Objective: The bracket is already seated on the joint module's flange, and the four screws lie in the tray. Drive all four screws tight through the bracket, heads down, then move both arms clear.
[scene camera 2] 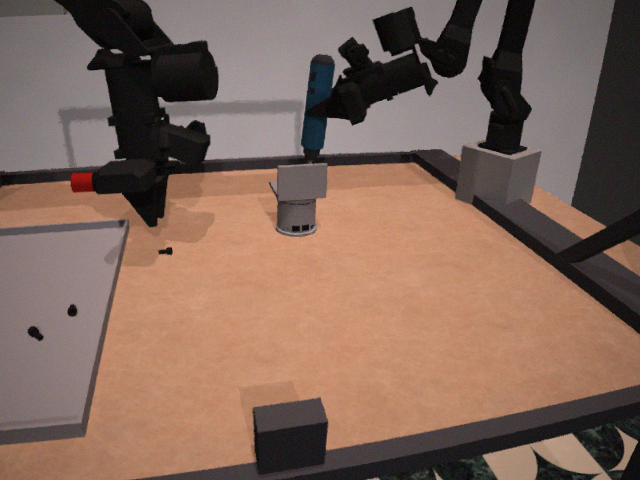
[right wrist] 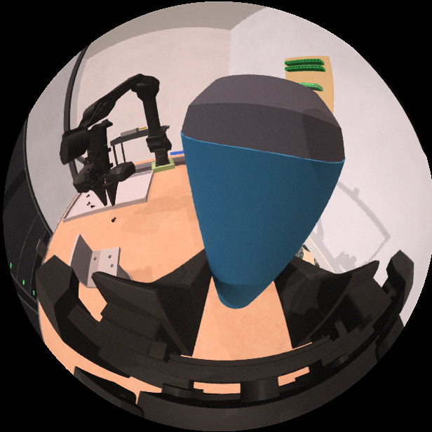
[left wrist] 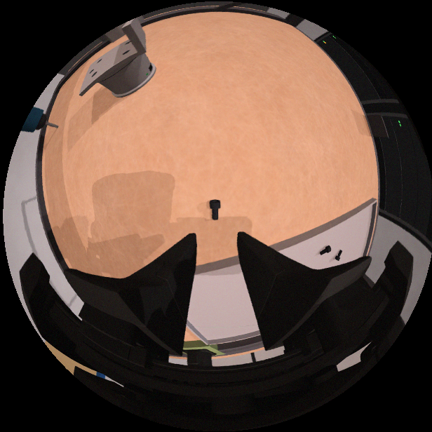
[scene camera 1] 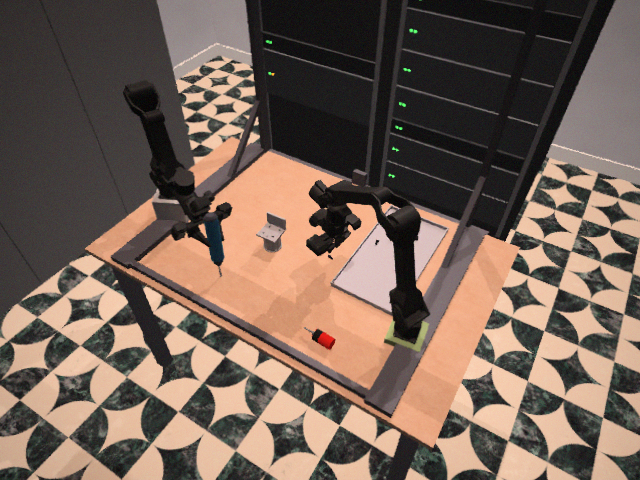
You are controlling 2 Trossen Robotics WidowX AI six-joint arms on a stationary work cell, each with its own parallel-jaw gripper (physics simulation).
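Where they show: left gripper, fingertip midpoint: (scene camera 2: 156,222) (scene camera 1: 332,249); right gripper, fingertip midpoint: (scene camera 2: 308,110) (scene camera 1: 217,243); left arm's base at its link origin: (scene camera 1: 407,331); right arm's base at its link origin: (scene camera 2: 502,148) (scene camera 1: 170,193).
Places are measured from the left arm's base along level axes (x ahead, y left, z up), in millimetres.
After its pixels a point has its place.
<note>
The grey bracket (scene camera 1: 276,221) @(x 504, y -177, z 68 mm) (scene camera 2: 302,181) @(x 505, y -184, z 66 mm) (left wrist: 111,62) sits on the joint module (scene camera 1: 272,244) @(x 494, y -124, z 15 mm) (scene camera 2: 296,215) @(x 500, y -176, z 12 mm) (left wrist: 129,78), its plate holes visible. A black screw (scene camera 1: 330,256) @(x 311, y -177, z -12 mm) (scene camera 2: 165,251) @(x 311, y -179, z -15 mm) (left wrist: 215,209) (right wrist: 113,219) lies on its side on the table, beside the tray (scene camera 1: 356,273) @(x 209, y -149, z -17 mm) (scene camera 2: 51,382) @(x 180, y -415, z -17 mm) (left wrist: 225,305). My left gripper (scene camera 2: 154,223) @(x 304, y -173, z 27 mm) (left wrist: 216,238) (right wrist: 109,204) is partly open and empty, pointing down above the table near that screw. More screws lie in the tray, including one screw (scene camera 2: 72,310) @(x 196, y -304, z -10 mm) and another (scene camera 2: 35,332) @(x 160, y -338, z -10 mm). My right gripper (scene camera 2: 316,109) @(x 588, y 26, z 121 mm) (right wrist: 241,251) is shut on the blue screwdriver (scene camera 1: 214,242) @(x 590, y 35, z 135 mm) (scene camera 2: 319,87) @(x 596, y -4, z 165 mm) (right wrist: 260,200), bit down.
A red-handled screwdriver (scene camera 1: 325,339) @(x 195, y 127, z 12 mm) (scene camera 2: 82,182) @(x 193, y 105, z 2 mm) lies near the table's front edge in scene camera 1. A dark block (scene camera 2: 290,436) @(x 359, y -579, z 25 mm) stands at the near frame edge in scene camera 2. Dark frame rails border the table, with slanted struts at both sides.
</note>
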